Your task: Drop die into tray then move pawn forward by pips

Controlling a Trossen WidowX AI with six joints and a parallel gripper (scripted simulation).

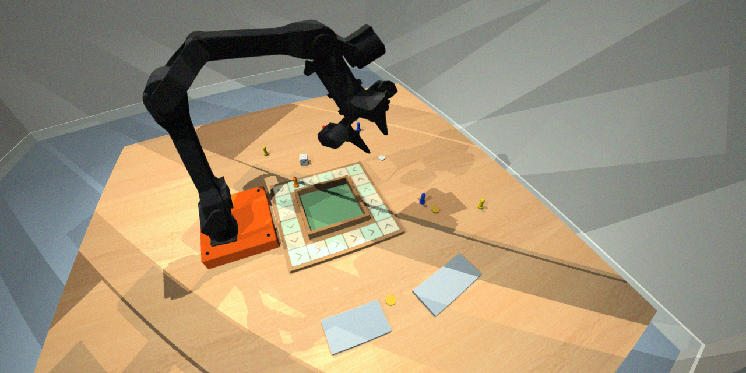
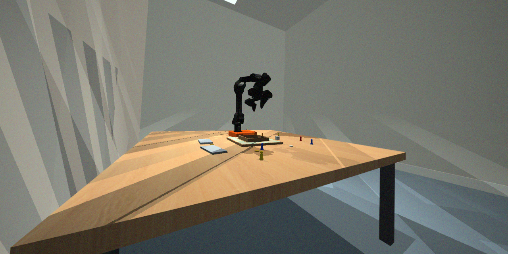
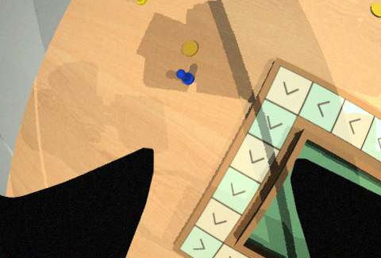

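My gripper tip is 150 mm past the grey die, 240 mm to the right of it and 200 mm above it. The rest, counted from my gripper tip: white disc: 90 mm ahead, 190 mm to the left, 210 mm below; orange pawn: 190 mm behind, 140 mm to the left, 180 mm below; green dice tray: 110 mm behind, 30 mm to the left, 200 mm below.
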